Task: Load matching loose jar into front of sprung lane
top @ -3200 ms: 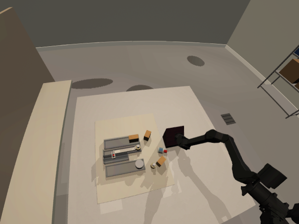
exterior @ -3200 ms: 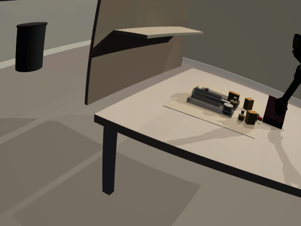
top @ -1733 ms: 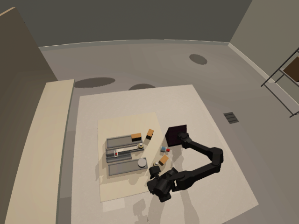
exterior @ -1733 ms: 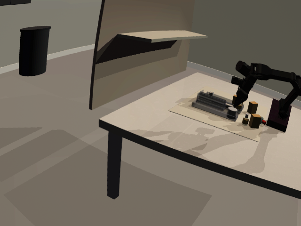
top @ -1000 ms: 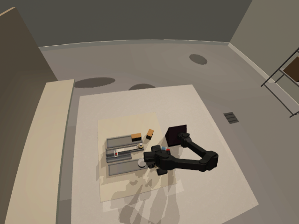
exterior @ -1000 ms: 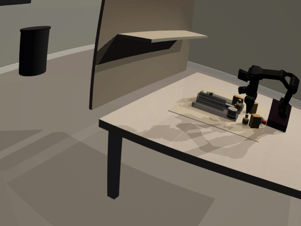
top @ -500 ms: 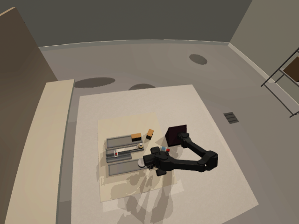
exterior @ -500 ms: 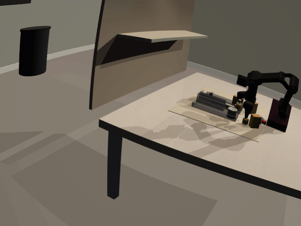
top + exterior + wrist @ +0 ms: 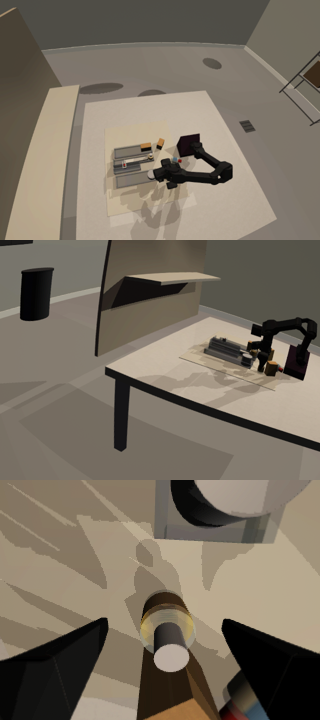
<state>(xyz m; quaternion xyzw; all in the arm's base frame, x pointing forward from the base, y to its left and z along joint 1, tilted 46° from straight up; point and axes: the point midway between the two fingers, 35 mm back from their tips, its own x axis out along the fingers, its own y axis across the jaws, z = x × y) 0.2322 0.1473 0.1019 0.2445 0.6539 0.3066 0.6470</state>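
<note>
My gripper tip is now 24 cm short of the grey lane rack, 12 cm to the left of it and 1 cm above it. The rest, counted from my gripper tip: red mark 28 cm ahead, 10 cm to the right, 4 cm above.
</note>
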